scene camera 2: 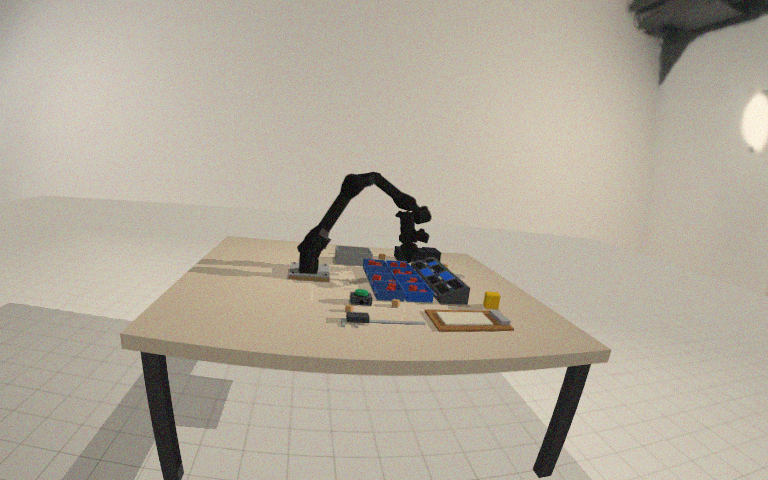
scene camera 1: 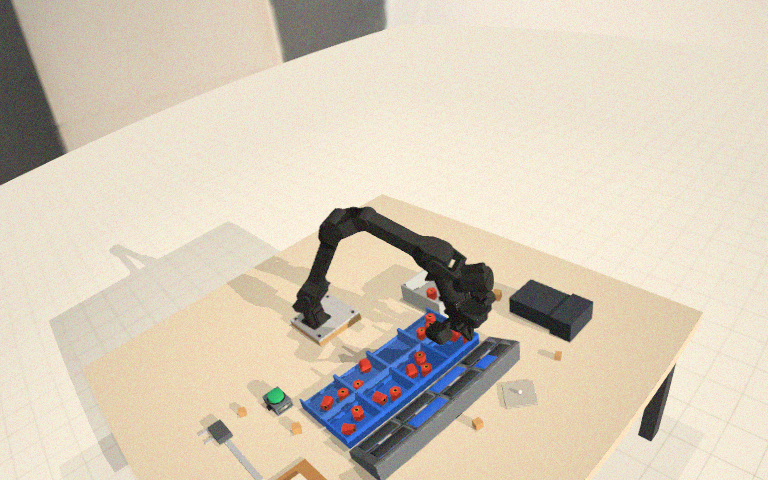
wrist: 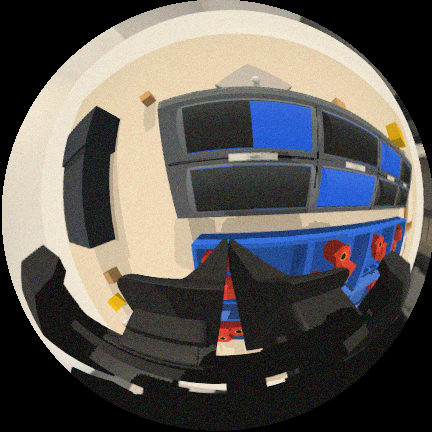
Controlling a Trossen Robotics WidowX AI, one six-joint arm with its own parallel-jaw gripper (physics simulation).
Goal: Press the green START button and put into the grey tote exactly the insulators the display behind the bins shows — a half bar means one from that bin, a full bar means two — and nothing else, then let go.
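Places are measured from the arm's base along level axes (x ahead, y left, z up), in metres.
Pixels of known places: gripper, fingertip midpoint: (scene camera 2: 408, 262) (scene camera 1: 470, 340) (wrist: 226, 244); arm's base at its link origin: (scene camera 2: 307, 270) (scene camera 1: 316, 319).
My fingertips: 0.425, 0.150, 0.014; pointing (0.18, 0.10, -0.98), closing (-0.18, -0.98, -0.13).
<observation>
Ahead of a thing's pixels: the offset from my fingertips to its top centre, as dx, dy, dz. "*": to the spot under its first point.
My gripper (scene camera 1: 439, 333) (scene camera 2: 407, 250) (wrist: 226, 244) is shut with the fingertips touching and nothing between them. It hangs low over the end compartment of the blue bin tray (scene camera 1: 308, 402) (scene camera 2: 425, 297) (wrist: 282, 235). Red insulators (scene camera 1: 420, 357) (wrist: 336, 252) lie in the bins, some under my fingers. The display (scene camera 1: 430, 430) (scene camera 2: 454, 290) (wrist: 173, 160) runs behind the bins; in the wrist view its near upper cell is half blue and a lower cell to the right is fully blue. The grey tote @(-0.211, +0.125, +0.018) (scene camera 1: 413, 290) (scene camera 2: 352, 254) holds one red insulator @(-0.220, +0.113, -0.005) (scene camera 1: 431, 292). The green button @(-0.276, -0.413, +0.004) (scene camera 1: 274, 395) (scene camera 2: 361, 292) sits near the tray's other end.
A black box @(+0.107, +0.213, +0.020) (scene camera 1: 551, 307) (wrist: 86, 177) stands past the display's end. A grey plate @(+0.185, -0.063, -0.021) (scene camera 1: 519, 393) (wrist: 254, 78) lies behind the display. Small wooden cubes @(+0.157, -0.188, -0.018) (scene camera 1: 477, 423) are scattered around. A yellow block @(+0.161, -0.449, +0.009) (scene camera 2: 492, 300), a wooden frame @(+0.019, -0.576, -0.018) (scene camera 2: 468, 320) and a hand tool @(* -0.309, -0.571, -0.017) (scene camera 1: 220, 430) lie near the front edge.
</observation>
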